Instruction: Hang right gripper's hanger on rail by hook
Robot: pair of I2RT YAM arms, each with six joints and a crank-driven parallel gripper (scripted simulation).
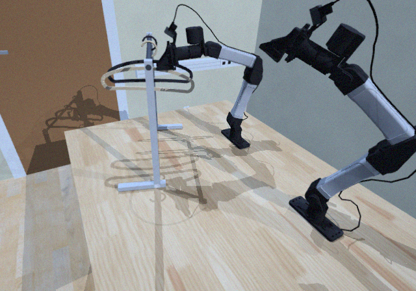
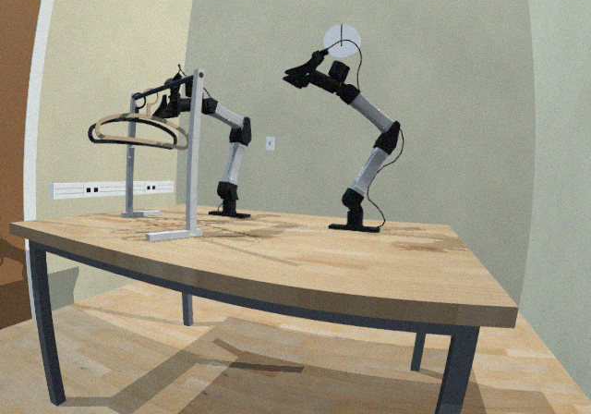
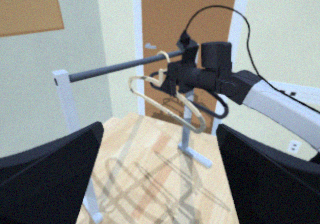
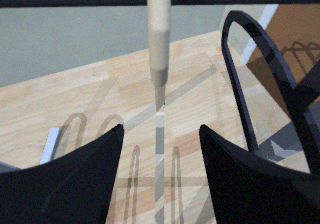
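Observation:
The cream hanger lies 3 cm ahead of my right hand and 1 cm to the right of it. Round my right hand: black hanger (12 cm to the right); white rack (16 cm below, 7 cm to the left, 5 cm ahead).

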